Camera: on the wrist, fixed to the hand. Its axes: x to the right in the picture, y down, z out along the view.
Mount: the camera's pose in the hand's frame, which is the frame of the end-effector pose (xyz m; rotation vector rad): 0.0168 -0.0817 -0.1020 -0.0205 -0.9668 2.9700
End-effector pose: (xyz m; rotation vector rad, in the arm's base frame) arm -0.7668 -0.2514 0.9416 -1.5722 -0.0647 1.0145
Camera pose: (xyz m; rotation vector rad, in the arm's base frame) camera -0.6537 -0.2973 0.9912 -0.2468 -1.1424 -1.9449
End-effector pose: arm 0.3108 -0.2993 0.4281 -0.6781 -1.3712 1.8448
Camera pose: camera 0.3986 -0.2138 0.4765 0.6110 -0.2709 -0.9087
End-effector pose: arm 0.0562 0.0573 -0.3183 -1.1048 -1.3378 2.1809
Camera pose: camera 0.1160 0.1684 -0.2803 0.4493 -0.6400 -0.6095
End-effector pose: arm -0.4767 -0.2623 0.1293 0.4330 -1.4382 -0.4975
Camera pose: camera -0.3792 -0.3407 0.0881 -2.1300 -1.2626 1.8673
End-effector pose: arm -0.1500 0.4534 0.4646 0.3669 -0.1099 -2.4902
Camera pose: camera -0.1799 0.5103 0.3496 -0.6895 -0.4592 0.4977
